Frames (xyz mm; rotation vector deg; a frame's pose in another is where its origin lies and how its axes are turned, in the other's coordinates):
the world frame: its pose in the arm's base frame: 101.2 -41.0 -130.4 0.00 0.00 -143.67
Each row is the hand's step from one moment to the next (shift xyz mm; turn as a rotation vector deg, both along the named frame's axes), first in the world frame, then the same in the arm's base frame.
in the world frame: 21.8 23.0 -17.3 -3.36 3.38 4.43
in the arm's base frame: -3.9 -31.4 -17.3 4.71 -0.73 4.43
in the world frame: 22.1 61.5 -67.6 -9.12 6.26 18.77
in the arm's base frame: 18.6 -62.6 -67.6 11.06 0.36 18.77
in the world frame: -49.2 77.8 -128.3 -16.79 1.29 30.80
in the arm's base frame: 85.7 -33.5 -128.3 14.29 8.91 30.80
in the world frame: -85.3 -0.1 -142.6 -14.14 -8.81 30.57
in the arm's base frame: 68.7 50.6 -142.6 6.17 15.47 30.57
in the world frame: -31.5 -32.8 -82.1 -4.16 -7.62 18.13
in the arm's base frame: 5.9 45.1 -82.1 -1.16 8.60 18.13
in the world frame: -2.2 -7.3 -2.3 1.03 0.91 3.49
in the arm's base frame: -2.6 7.2 -2.3 -0.29 -1.34 3.49
